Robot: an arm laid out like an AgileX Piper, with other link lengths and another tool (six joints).
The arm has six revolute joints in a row. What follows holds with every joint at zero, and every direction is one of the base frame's.
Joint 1 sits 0.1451 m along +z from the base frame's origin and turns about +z.
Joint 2 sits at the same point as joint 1 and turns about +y.
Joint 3 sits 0.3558 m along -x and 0.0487 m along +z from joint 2 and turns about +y.
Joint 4 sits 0.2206 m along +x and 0.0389 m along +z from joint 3 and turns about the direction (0.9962, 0, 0.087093).
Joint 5 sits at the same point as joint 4 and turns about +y.
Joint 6 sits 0.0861 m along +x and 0.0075 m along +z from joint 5 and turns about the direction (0.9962, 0, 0.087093).
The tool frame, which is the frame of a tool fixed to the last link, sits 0.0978 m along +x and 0.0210 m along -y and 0.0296 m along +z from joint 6; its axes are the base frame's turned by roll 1.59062, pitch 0.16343 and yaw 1.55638 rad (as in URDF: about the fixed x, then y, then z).
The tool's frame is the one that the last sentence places.
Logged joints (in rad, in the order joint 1, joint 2, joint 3, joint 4, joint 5, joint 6), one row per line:
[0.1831, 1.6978, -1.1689, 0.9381, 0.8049, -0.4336]
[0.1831, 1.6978, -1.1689, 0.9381, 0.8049, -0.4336]
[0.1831, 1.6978, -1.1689, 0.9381, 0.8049, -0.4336]
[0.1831, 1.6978, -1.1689, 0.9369, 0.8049, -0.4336]
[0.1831, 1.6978, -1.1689, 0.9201, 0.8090, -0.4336]
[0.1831, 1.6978, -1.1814, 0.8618, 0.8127, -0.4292]
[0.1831, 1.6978, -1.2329, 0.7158, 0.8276, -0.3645]
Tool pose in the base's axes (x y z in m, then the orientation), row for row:
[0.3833, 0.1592, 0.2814, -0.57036, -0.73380, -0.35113, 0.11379]
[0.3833, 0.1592, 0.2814, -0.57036, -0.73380, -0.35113, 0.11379]
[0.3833, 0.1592, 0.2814, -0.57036, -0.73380, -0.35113, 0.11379]
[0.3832, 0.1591, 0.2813, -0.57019, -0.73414, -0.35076, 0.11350]
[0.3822, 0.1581, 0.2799, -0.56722, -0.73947, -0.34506, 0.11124]
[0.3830, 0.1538, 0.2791, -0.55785, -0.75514, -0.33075, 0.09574]
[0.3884, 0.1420, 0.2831, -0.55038, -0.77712, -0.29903, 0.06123]
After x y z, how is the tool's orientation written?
As a quaternion, x y z w.
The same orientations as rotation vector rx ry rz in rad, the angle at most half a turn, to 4 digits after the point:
[-1.6726, -2.1519, -1.0297]
[-1.6726, -2.1519, -1.0297]
[-1.6726, -2.1519, -1.0297]
[-1.6724, -2.1533, -1.0288]
[-1.6659, -2.1717, -1.0134]
[-1.6532, -2.2378, -0.9802]
[-1.6648, -2.3506, -0.9045]

